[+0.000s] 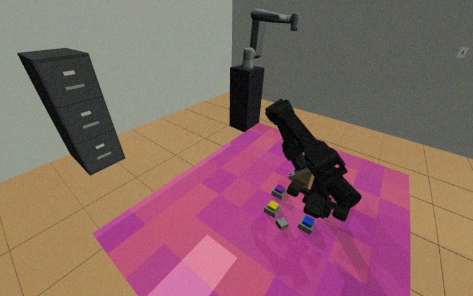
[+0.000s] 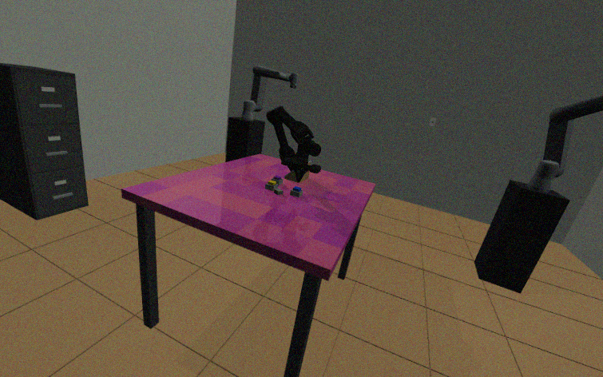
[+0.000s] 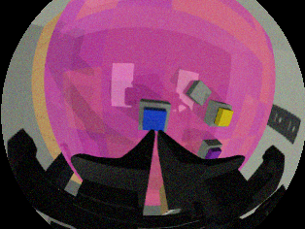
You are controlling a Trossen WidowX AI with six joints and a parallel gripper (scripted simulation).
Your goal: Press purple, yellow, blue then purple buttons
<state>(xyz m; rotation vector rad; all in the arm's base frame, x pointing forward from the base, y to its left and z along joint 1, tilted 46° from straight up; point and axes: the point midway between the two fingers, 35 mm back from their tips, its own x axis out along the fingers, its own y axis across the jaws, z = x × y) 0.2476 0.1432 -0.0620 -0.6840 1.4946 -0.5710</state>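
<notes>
The blue button lies 4 cm below my gripper tip. Round my gripper tip: yellow button 13 cm to the right, 4 cm below, 3 cm ahead; small grey block 7 cm to the right, 6 cm below, 5 cm ahead; purple button 16 cm to the right, 7 cm behind, 4 cm below.
</notes>
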